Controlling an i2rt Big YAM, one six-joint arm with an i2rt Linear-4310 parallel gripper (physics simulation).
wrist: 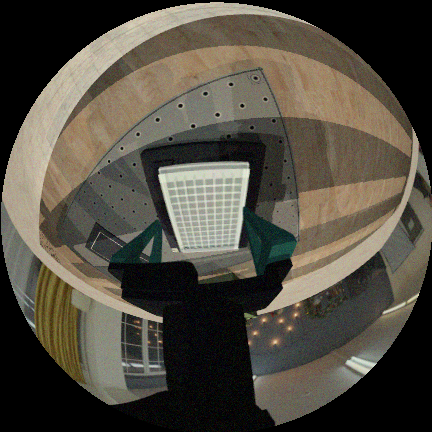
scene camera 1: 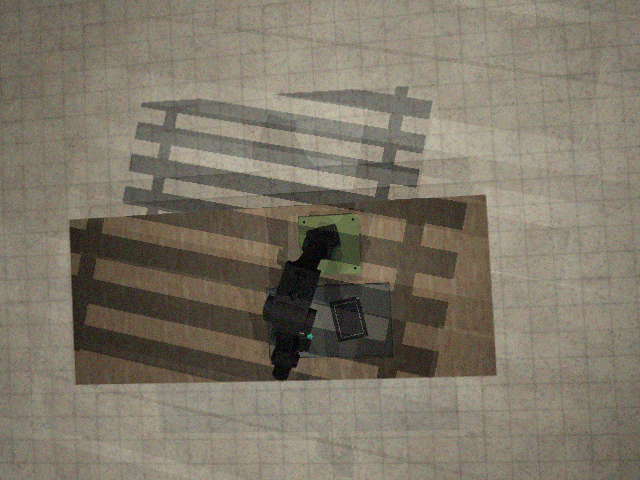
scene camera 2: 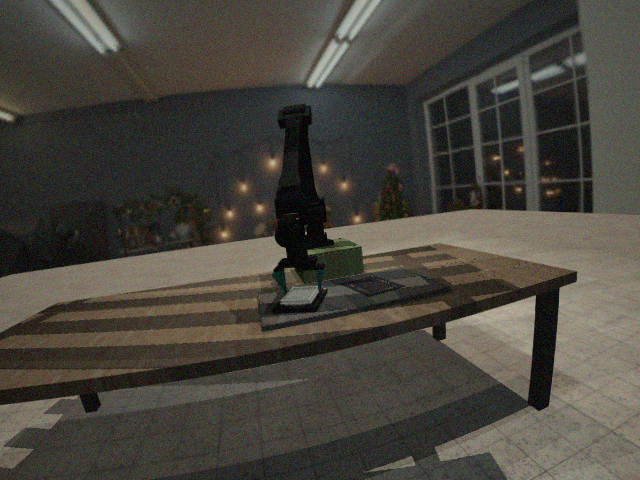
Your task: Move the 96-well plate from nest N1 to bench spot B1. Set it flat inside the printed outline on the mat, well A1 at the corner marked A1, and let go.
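Frame: origin at the arm's base, x ahead, y left, z up, level; millimetres.
Seen in the pictures: gripper, fingertip midpoint: (wrist: 199, 216) (scene camera 2: 302, 293); arm's base, origin of the base link: (scene camera 1: 323, 238) (scene camera 2: 316, 245).
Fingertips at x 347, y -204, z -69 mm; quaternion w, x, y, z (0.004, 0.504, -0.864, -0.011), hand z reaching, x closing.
Observation:
Offsets run from my fingertips to a thing's top centre. Level surfaces: height alone.
The white 96-well plate @[3 mm right, 9 mm back, 0 mm up] (scene camera 2: 299, 295) (wrist: 206, 207) sits in the dark nest N1 @[3 mm right, 9 mm back, 8 mm down] (scene camera 2: 289, 310) (wrist: 204, 151) on the grey board. My gripper (scene camera 2: 301, 281) (wrist: 199, 216) has teal fingers and is open. Its fingers stand wide on either side of the plate's near part in the wrist view, with nothing held between them. In scene camera 1 the plate and nest are hidden under the arm. The dark mat with the light printed outline @[24 mm down] (scene camera 1: 348, 319) (scene camera 2: 373, 284) (wrist: 107, 245) lies on the same board. The mark A1 is too small to read.
The grey board @[139 mm left, 3 mm back, 25 mm down] (scene camera 1: 379, 294) (scene camera 2: 336, 304) (wrist: 200, 105) with dotted holes lies on the wooden table (scene camera 1: 454, 351) (scene camera 2: 491, 304). A green block (scene camera 1: 351, 263) (scene camera 2: 346, 260) stands behind the board, under the arm's base. Striped shadows cross the table.

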